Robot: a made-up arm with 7 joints. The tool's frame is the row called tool.
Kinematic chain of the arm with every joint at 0, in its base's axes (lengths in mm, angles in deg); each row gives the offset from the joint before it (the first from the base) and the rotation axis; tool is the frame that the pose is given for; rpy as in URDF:
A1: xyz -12 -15 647 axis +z
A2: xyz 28 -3 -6 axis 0 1 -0.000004
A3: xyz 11 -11 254 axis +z
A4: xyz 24 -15 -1 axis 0 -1 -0.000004
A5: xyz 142 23 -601 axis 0 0.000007 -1
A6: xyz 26 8 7 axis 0 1 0.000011
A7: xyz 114 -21 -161 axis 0 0.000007 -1
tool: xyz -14 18 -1 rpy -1.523 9.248 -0.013
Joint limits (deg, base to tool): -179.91..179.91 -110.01..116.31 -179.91..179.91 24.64..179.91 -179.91..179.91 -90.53..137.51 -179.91..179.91
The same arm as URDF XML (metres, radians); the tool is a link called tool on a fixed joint. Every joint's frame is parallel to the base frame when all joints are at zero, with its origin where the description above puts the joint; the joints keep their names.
<robot name="arm">
<joint name="A1" type="revolute"><parent link="base_link"/><child link="link1"/><origin xyz="-0.012 -0.015 0.647"/><axis xyz="0 0 1"/><limit lower="-3.14" upper="3.14"/></joint>
<joint name="A2" type="revolute"><parent link="link1"/><child link="link2"/><origin xyz="0.028 -0.003 -0.006"/><axis xyz="0 1 0"/><limit lower="-1.92" upper="2.03"/></joint>
<joint name="A3" type="revolute"><parent link="link2"/><child link="link3"/><origin xyz="0.011 -0.011 0.254"/><axis xyz="0 0 1"/><limit lower="-3.14" upper="3.14"/></joint>
<joint name="A4" type="revolute"><parent link="link3"/><child link="link4"/><origin xyz="0.024 -0.015 -0.001"/><axis xyz="0 -1 0"/><limit lower="0.43" upper="3.14"/></joint>
<joint name="A5" type="revolute"><parent link="link4"/><child link="link5"/><origin xyz="0.142 0.023 -0.601"/><axis xyz="0 0 -1"/><limit lower="-3.14" upper="3.14"/></joint>
<joint name="A6" type="revolute"><parent link="link5"/><child link="link6"/><origin xyz="0.026 0.008 0.007"/><axis xyz="0 1 0"/><limit lower="-1.58" upper="2.4"/></joint>
<joint name="A7" type="revolute"><parent link="link6"/><child link="link7"/><origin xyz="0.114 -0.021 -0.161"/><axis xyz="0 0 -1"/><limit lower="-3.14" upper="3.14"/></joint>
<joint name="tool_joint" type="fixed"><parent link="link7"/><child link="tool"/><origin xyz="-0.014 0.018 -0.001" rpy="-0.0266 0.1614 -0.0002"/></joint>
<link name="base_link"/>
<link name="link1"/>
<link name="link2"/>
<link name="link3"/>
<link name="link4"/>
<link name="link5"/>
<link name="link6"/>
<link name="link7"/>
<link name="tool"/>
</robot>

